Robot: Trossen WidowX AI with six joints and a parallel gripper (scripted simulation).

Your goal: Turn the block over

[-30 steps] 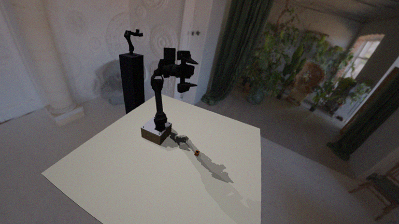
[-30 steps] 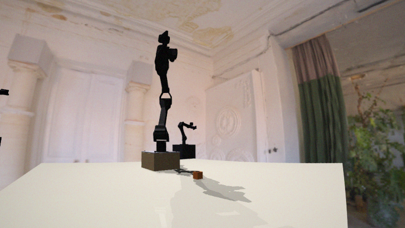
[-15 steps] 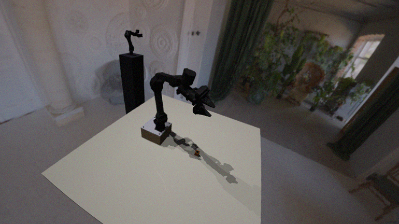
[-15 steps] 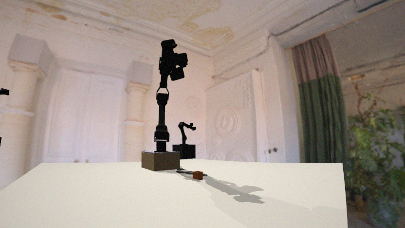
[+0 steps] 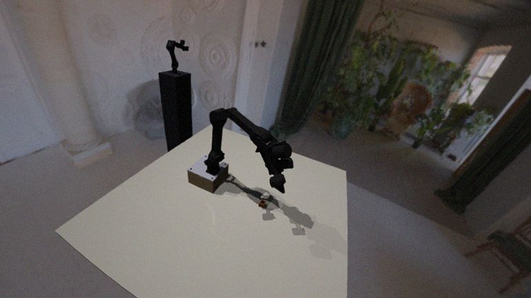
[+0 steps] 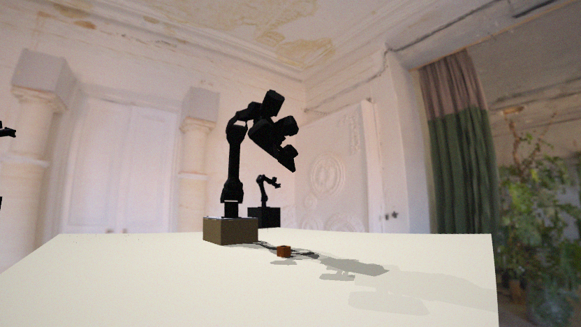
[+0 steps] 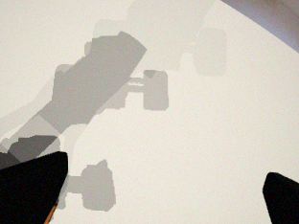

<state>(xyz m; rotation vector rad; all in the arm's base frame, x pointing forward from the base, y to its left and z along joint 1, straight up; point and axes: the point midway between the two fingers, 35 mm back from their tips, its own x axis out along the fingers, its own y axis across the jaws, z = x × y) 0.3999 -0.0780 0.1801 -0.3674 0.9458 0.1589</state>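
Now: gripper tip 8 cm past the block, 7 cm to the right of it and 23 cm above it.
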